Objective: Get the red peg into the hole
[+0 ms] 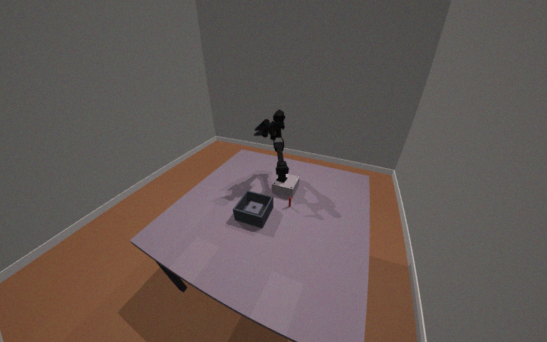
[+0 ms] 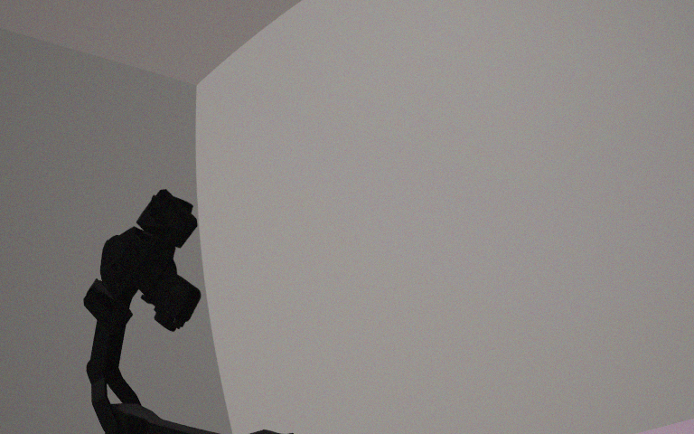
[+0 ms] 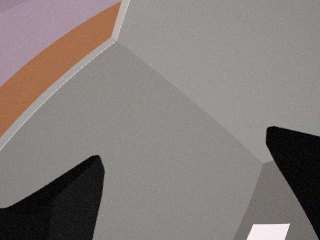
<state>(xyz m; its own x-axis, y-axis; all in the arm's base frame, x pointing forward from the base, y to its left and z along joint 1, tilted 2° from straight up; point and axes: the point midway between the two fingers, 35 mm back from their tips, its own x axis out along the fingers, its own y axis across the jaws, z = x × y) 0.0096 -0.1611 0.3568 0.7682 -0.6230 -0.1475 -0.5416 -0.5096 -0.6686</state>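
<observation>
Right now my gripper tip is 39 cm above the red peg, 33 cm to the right of it and 11 cm short of it. The rest, counted from my gripper tip: plate 38 cm below, 28 cm ahead, 16 cm to the left; then dark box 40 cm below, 28 cm ahead, 16 cm to the left.
</observation>
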